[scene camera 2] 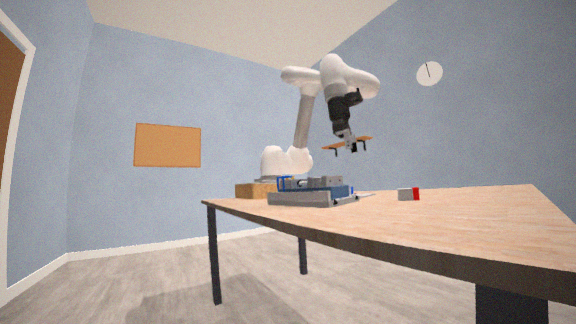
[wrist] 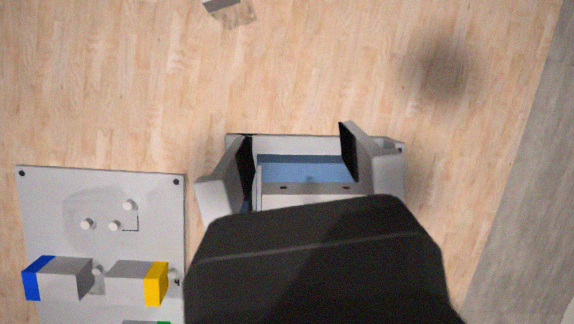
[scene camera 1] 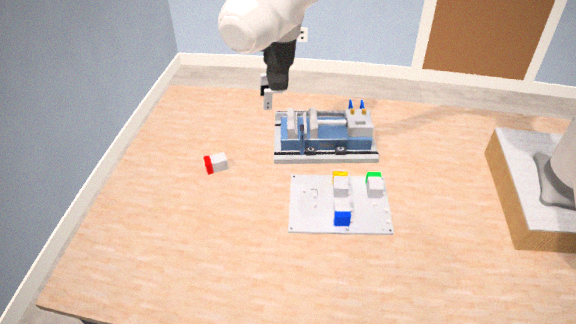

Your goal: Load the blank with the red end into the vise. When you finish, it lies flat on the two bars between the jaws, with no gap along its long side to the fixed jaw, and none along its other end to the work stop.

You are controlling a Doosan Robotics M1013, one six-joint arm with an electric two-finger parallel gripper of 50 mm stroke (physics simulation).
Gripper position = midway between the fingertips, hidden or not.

In view: the gripper point(scene camera 1: 265, 101), a blank with yellow end point(wrist: 128, 282), a blank with blue end point(wrist: 50, 278) and a fixed jaw point(wrist: 297, 193).
The gripper also shows in scene camera 2 point(scene camera 2: 352, 150) and in the wrist view point(wrist: 295, 147).
